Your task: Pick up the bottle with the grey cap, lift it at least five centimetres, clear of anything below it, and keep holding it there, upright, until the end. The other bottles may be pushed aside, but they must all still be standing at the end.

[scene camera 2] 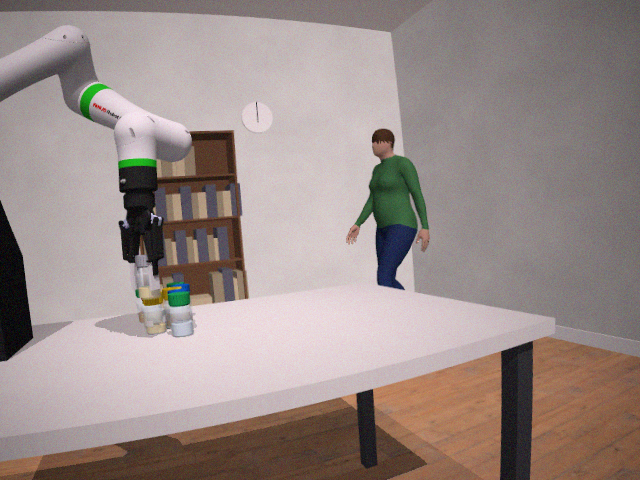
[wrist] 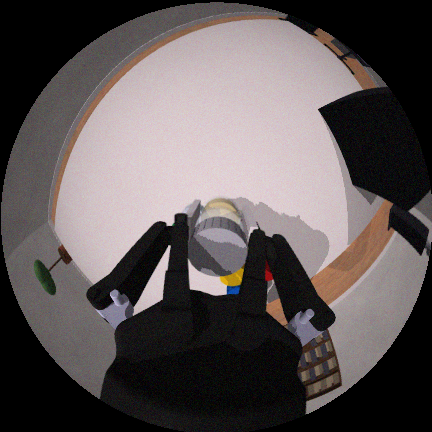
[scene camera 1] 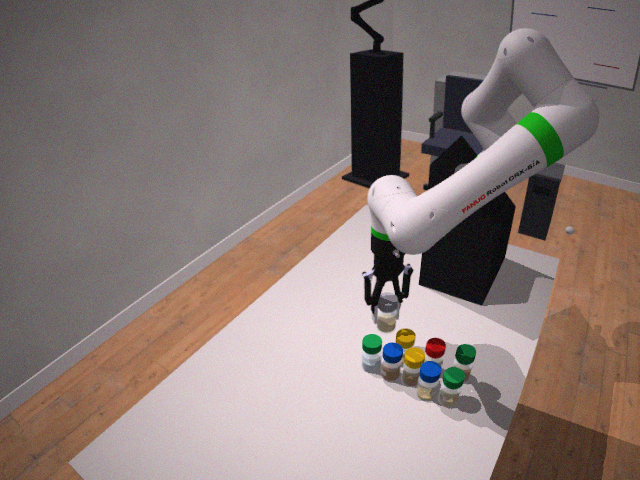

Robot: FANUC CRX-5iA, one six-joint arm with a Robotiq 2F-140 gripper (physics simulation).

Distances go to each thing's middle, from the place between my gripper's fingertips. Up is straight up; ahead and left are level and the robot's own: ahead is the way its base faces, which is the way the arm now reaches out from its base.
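My gripper's sitting 70 mm above the green-capped bottle (scene camera 2: 181, 319), and it's 80 mm short of the bottle and 10 mm to the right of it.
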